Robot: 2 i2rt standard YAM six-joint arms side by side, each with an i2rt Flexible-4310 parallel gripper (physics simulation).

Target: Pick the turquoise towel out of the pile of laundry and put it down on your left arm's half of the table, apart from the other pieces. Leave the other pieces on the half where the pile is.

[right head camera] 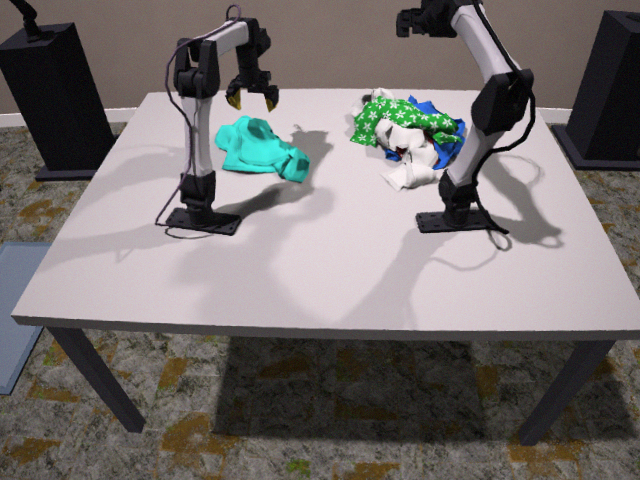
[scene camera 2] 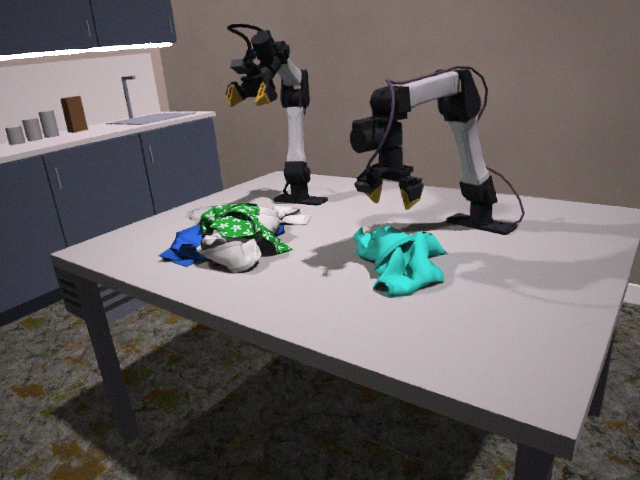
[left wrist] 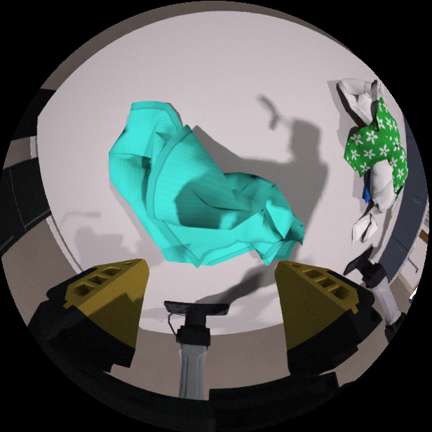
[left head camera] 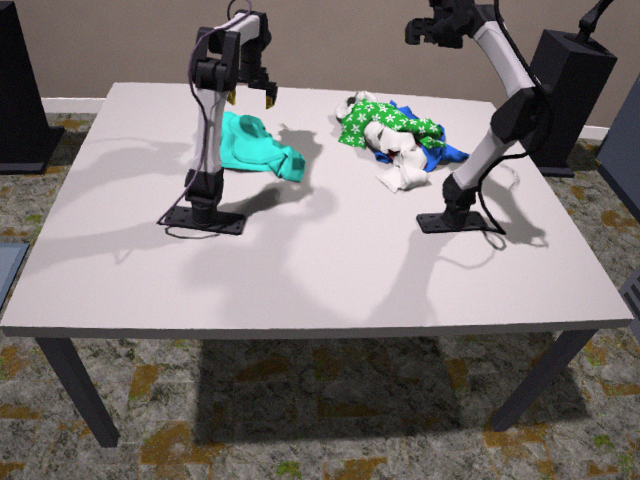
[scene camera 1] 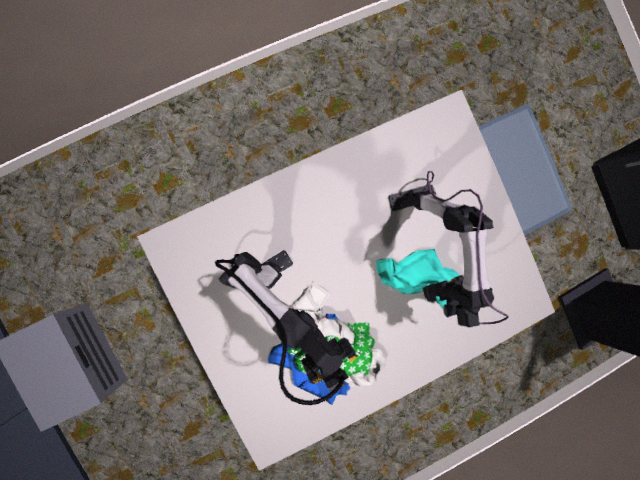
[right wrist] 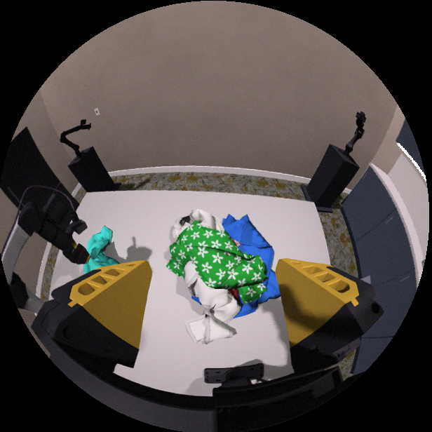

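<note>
The turquoise towel [left head camera: 248, 147] [right head camera: 258, 149] [scene camera 1: 416, 271] [scene camera 2: 405, 258] [left wrist: 185, 190] [right wrist: 101, 250] lies crumpled on the left arm's half of the table [left head camera: 320, 268] [scene camera 2: 310, 304], apart from the pile. My left gripper [right head camera: 252, 107] [scene camera 2: 392, 202] [left wrist: 211, 269] is open and empty above the towel, not touching it. My right gripper [scene camera 2: 247, 102] [right wrist: 213, 268] is open and empty, high over the pile. In the pile, a green flowered piece [left head camera: 385, 121] [scene camera 2: 232, 222] [right wrist: 215, 255] lies over white pieces [left head camera: 408, 178] [scene camera 2: 235, 254] [right wrist: 212, 327] and a blue piece [left head camera: 449, 152] [scene camera 2: 186, 245] [right wrist: 250, 237]. A little dark red shows between them.
The left arm's base [left head camera: 204, 219] [right head camera: 201, 221] and the right arm's base [left head camera: 457, 221] [right head camera: 454, 220] stand on the table, on the near side of the cloths in the head camera views. Black pedestals [left head camera: 568, 103] [right head camera: 56, 98] stand on the floor beyond the table.
</note>
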